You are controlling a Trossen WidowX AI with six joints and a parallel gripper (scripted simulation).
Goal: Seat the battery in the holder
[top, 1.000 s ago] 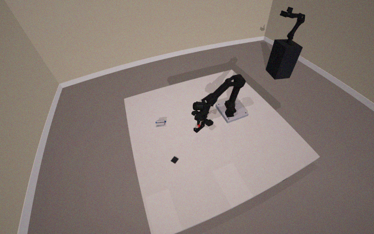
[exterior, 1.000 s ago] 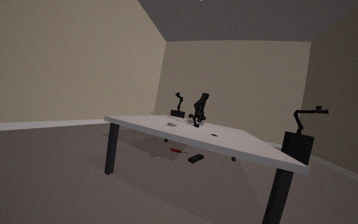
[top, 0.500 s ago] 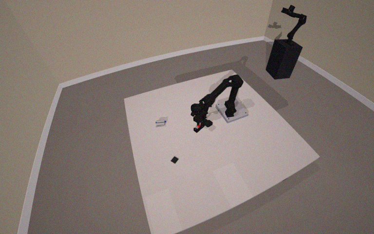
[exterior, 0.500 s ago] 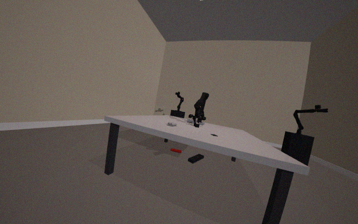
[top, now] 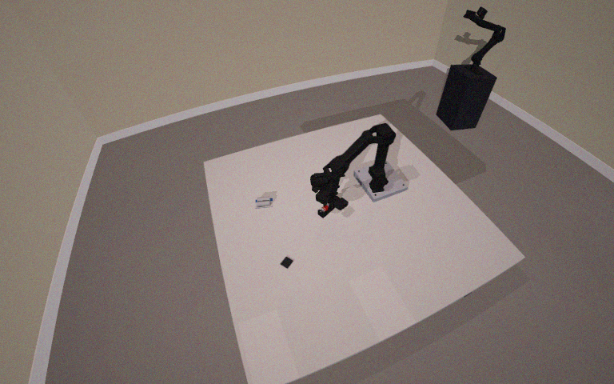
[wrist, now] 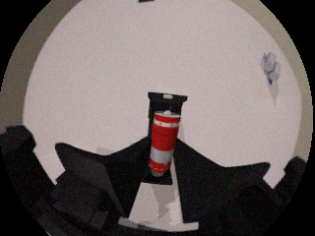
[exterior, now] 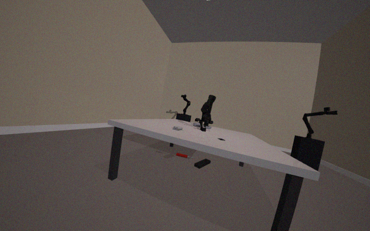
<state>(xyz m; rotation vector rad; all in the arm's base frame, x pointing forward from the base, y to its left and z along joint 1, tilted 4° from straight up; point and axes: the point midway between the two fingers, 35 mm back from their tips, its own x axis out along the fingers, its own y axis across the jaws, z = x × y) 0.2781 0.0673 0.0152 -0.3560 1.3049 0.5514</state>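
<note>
Right now my gripper tip is 1 cm below the battery. The rest, counted from my gripper tip: black square 23 cm ahead, 25 cm to the left, 1 cm below; then red screwdriver 32 cm ahead, 2 cm to the left, 21 cm below.
</note>
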